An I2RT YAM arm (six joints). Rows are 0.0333 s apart.
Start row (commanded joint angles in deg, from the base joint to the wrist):
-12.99, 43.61, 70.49, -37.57, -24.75, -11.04
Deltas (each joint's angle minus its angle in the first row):
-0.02, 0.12, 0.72, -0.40, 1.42, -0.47
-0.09, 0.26, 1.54, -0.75, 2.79, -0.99
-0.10, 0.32, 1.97, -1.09, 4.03, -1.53
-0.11, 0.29, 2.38, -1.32, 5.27, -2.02
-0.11, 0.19, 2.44, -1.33, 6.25, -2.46
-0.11, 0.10, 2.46, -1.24, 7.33, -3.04
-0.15, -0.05, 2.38, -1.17, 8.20, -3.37
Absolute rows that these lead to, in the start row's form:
-13.01, 43.73, 71.21, -37.97, -23.33, -11.51
-13.08, 43.87, 72.03, -38.32, -21.96, -12.03
-13.09, 43.93, 72.46, -38.66, -20.72, -12.57
-13.10, 43.90, 72.87, -38.89, -19.48, -13.06
-13.10, 43.80, 72.93, -38.90, -18.50, -13.50
-13.10, 43.71, 72.95, -38.81, -17.42, -14.08
-13.14, 43.56, 72.87, -38.74, -16.55, -14.41

